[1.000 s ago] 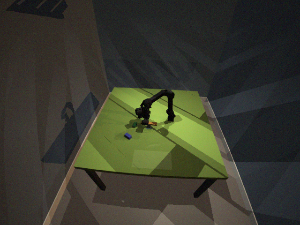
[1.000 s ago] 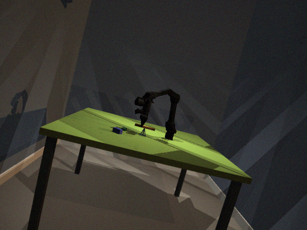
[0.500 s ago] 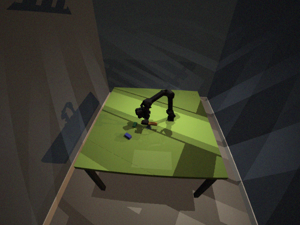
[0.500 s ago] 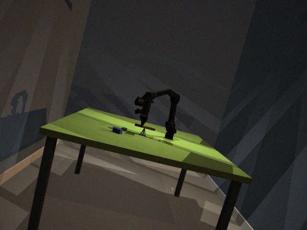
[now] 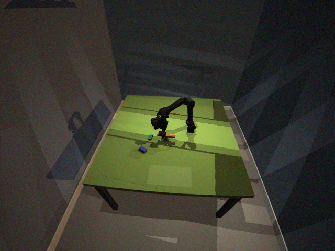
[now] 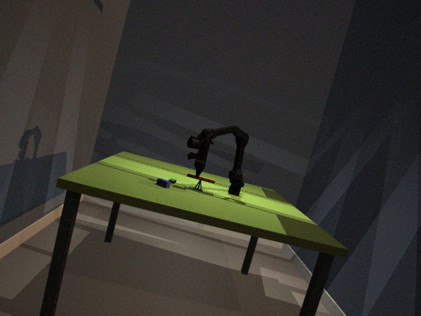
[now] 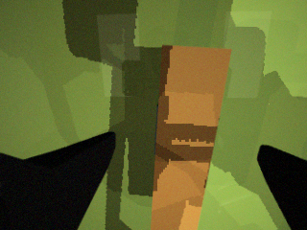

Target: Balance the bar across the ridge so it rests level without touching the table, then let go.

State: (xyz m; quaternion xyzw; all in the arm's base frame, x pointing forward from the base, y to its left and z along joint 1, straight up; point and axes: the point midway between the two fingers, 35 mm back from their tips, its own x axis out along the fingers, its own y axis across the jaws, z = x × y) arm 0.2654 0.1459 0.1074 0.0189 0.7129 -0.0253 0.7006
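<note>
Now: the bar 30 mm behind my gripper tip. The rest, counted from my gripper tip: blue block: 170 mm ahead, 140 mm to the left, 60 mm below; green block: 130 mm ahead, 20 mm to the right, 60 mm below.
</note>
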